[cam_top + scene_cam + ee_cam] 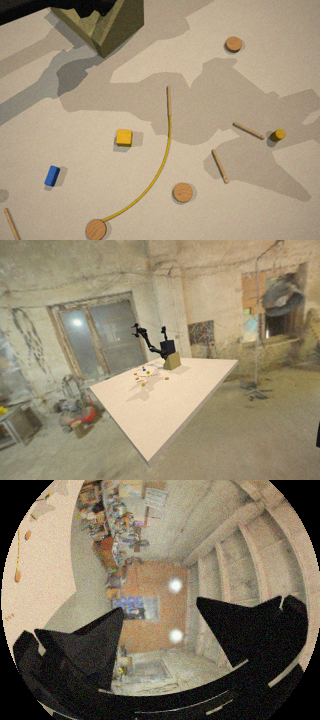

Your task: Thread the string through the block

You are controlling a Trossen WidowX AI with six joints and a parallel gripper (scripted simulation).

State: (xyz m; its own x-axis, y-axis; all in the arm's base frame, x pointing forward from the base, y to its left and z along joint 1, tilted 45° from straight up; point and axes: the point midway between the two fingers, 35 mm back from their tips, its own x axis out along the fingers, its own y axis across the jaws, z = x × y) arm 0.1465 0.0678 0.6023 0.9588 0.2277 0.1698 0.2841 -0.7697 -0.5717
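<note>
Right now my gripper tip is 1 cm short of the yellow block, 23 cm to the right of it and 56 cm above it. The rest, counted from my gripper tip: blue block: 2 cm behind, 7 cm to the left, 57 cm below; then thin wooden stick: 1 cm ahead, 36 cm to the left, 58 cm below; then round wooden button: 13 cm ahead, 8 cm to the left, 57 cm below.
</note>
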